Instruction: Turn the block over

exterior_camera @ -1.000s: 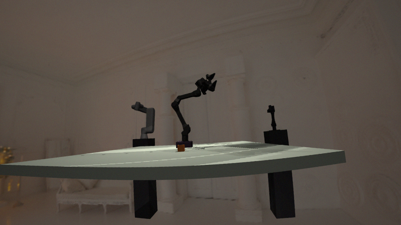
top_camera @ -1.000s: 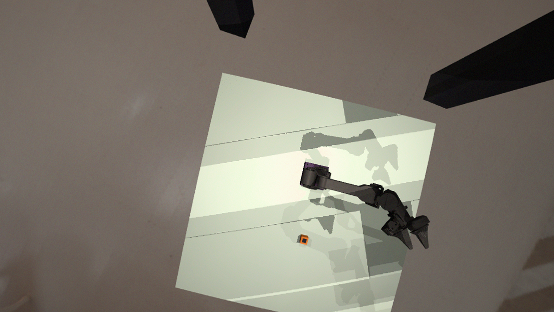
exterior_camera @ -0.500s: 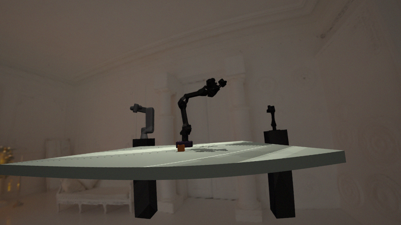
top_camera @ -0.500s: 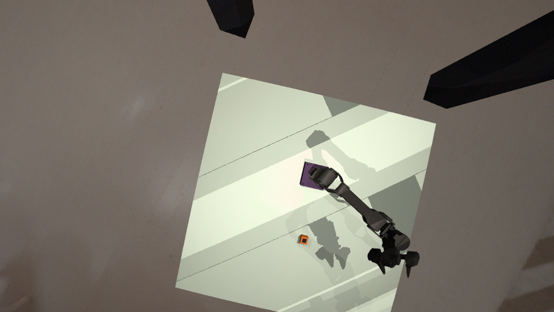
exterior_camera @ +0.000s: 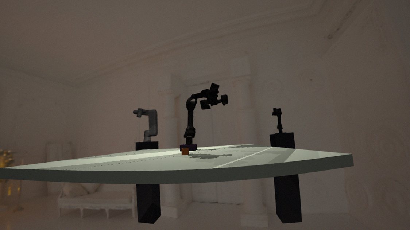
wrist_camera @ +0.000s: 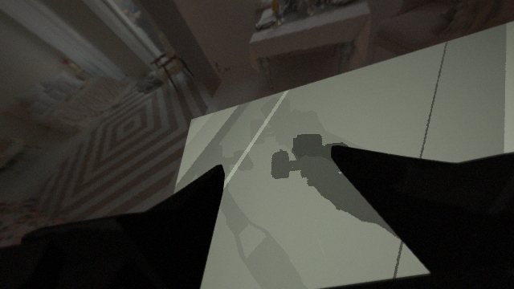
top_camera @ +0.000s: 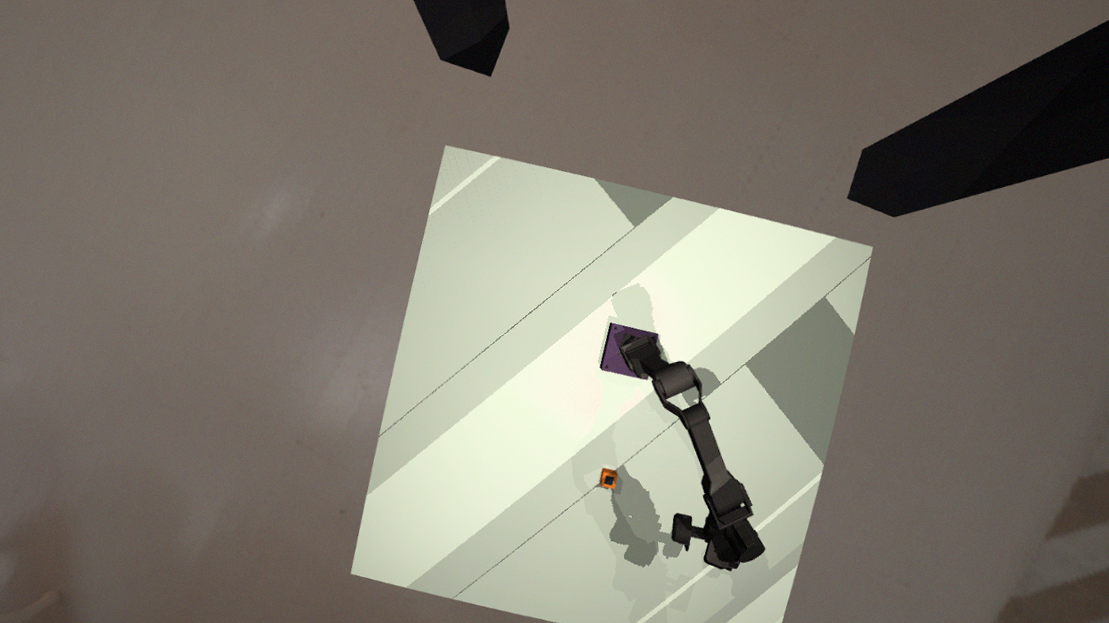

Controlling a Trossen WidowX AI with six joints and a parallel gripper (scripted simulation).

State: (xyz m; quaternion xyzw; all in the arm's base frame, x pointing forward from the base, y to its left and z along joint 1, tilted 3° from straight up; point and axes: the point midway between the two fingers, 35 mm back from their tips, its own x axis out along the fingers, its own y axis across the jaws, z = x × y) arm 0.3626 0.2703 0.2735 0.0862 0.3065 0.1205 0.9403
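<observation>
Right now my gripper tip is 26 cm above the block, 22 cm to the left of it and 2 cm past it.
</observation>
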